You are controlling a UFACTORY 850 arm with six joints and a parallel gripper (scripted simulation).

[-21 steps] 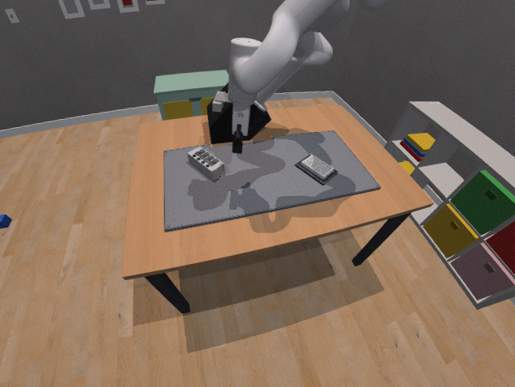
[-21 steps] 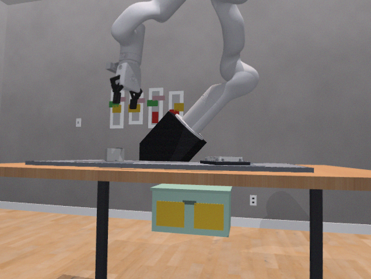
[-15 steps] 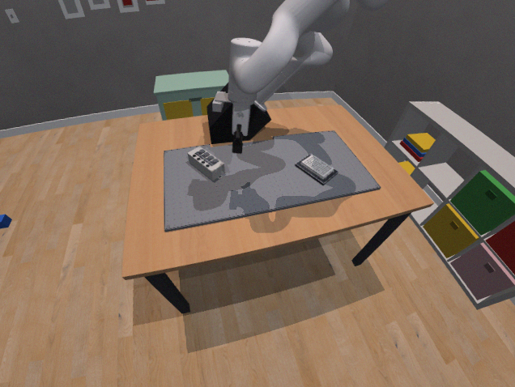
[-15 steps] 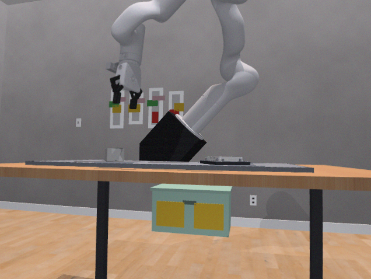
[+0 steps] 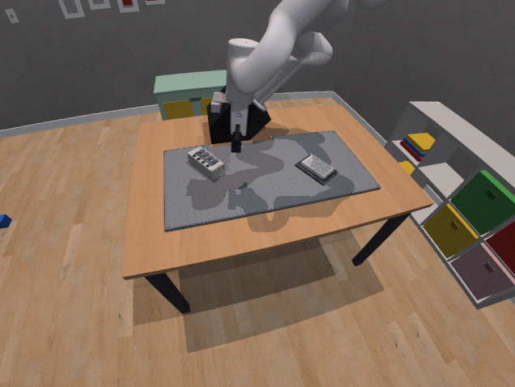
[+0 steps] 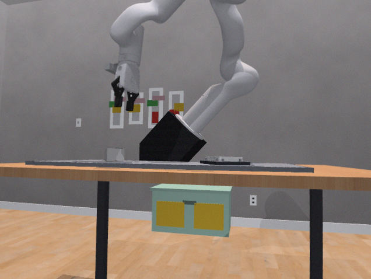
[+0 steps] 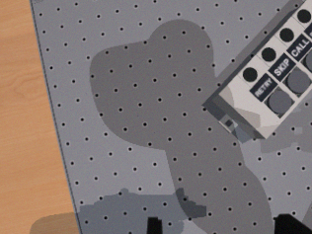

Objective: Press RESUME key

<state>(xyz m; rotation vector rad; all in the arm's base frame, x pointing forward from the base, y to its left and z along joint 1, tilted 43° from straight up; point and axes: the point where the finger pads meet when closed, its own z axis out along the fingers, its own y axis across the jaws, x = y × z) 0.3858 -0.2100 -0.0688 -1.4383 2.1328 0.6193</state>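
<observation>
My hand is 15 cm past the operator panel, 8 cm to the left of it and 18 cm above it. From my hand the other things lie so: white ribbed block 1 cm ahead, 37 cm to the left, 20 cm below.
</observation>
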